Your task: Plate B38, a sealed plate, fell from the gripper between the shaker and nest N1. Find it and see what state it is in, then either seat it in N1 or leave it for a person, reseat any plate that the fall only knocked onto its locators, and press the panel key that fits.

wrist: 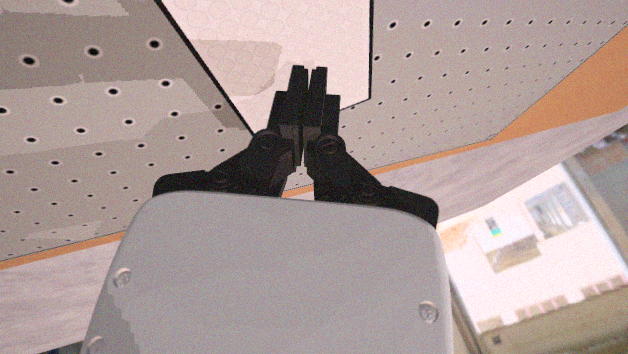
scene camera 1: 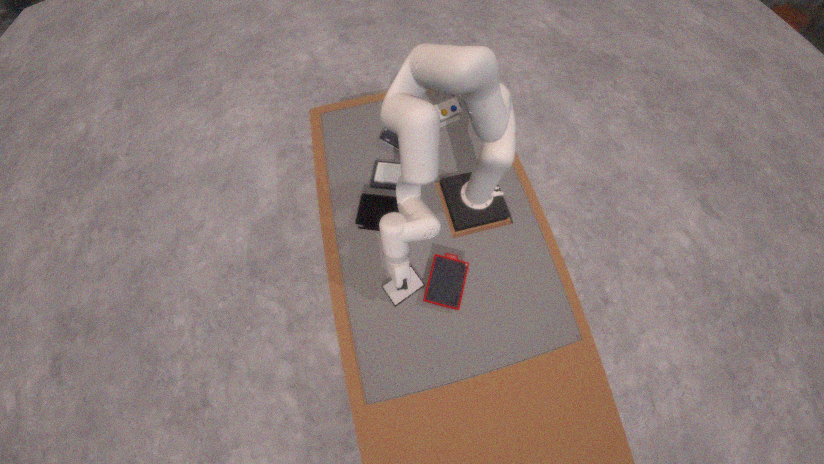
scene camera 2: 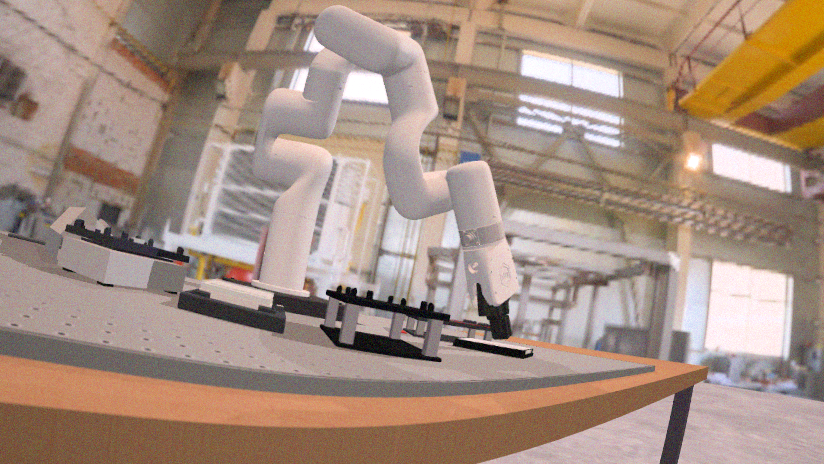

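Where they show: gripper, between the fingertips: [wrist: 310, 89] [scene camera 1: 401, 287] [scene camera 2: 502, 337]; arm's base, origin of its link: [scene camera 1: 476, 194] [scene camera 2: 279, 290].
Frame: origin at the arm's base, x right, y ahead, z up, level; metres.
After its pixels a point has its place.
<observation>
A plate with a white top and a thin black edge [scene camera 1: 395, 295] {x -0.357, y 0.325, z -0.014 m} [scene camera 2: 518, 349] {x -0.331, y 0.350, z -0.016 m} [wrist: 325, 30] {x -0.333, y 0.279, z -0.014 m} lies flat on the grey perforated board, turned at an angle beside the red-edged dark tray [scene camera 1: 448, 282] {x -0.325, y 0.144, z 0.012 m}. Round well outlines show on its top in the wrist view. I cannot read a label on it. My gripper [scene camera 1: 403, 284] {x -0.331, y 0.305, z -0.001 m} [scene camera 2: 502, 336] {x -0.331, y 0.305, z -0.001 m} [wrist: 310, 89] {x -0.331, y 0.305, z -0.001 m} is shut and empty, its fingertips over the plate's top, very near it; I cannot tell if they touch. A white plate [scene camera 1: 388, 172] {x 0.114, y 0.337, z 0.006 m} [scene camera 2: 233, 292] {x 0.128, y 0.386, z 0.002 m} sits in a dark holder. Which holder is N1 does not show.
A raised black stand on posts [scene camera 1: 374, 210] {x -0.056, y 0.389, z 0.027 m} [scene camera 2: 387, 306] {x -0.029, y 0.446, z 0.024 m} stands near the board's edge. A pale device with a dark pegged top [scene camera 2: 121, 266] {x 0.265, y 0.355, z -0.003 m} is at the left of scene camera 2. The panel's yellow key [scene camera 1: 444, 112] {x 0.385, y 0.089, z 0.040 m} and blue key [scene camera 1: 453, 108] {x 0.407, y 0.047, z 0.041 m} show beyond the arm, which partly hides the area.
</observation>
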